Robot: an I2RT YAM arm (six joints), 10 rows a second.
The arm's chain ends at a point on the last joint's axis. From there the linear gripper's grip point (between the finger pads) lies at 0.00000 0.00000 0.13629 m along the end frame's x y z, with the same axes.
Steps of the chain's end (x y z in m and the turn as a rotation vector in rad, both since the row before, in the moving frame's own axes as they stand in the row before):
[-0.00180 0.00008 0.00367 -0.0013 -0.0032 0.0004]
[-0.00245 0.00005 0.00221 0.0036 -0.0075 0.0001]
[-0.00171 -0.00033 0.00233 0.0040 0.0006 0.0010]
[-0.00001 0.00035 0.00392 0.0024 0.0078 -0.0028]
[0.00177 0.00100 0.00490 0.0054 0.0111 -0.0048]
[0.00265 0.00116 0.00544 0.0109 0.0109 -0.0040]
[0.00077 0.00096 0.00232 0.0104 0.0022 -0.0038]
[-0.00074 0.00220 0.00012 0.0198 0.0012 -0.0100]
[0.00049 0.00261 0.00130 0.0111 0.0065 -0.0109]
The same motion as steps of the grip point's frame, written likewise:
[-0.00224 0.00026 0.00367 -0.0013 -0.0032 0.0004]
[-0.00347 -0.00044 0.00221 0.0036 -0.0075 0.0001]
[-0.00163 -0.00088 0.00233 0.0040 0.0006 0.0010]
[0.00105 0.00002 0.00392 0.0024 0.0078 -0.0028]
[0.00328 0.00026 0.00489 0.0054 0.0111 -0.0048]
[0.00413 -0.00033 0.00542 0.0109 0.0109 -0.0040]
[0.00107 -0.00046 0.00231 0.0104 0.0022 -0.0038]
[-0.00059 -0.00050 0.00009 0.0198 0.0012 -0.0100]
[0.00137 0.00109 0.00129 0.0111 0.0065 -0.0109]

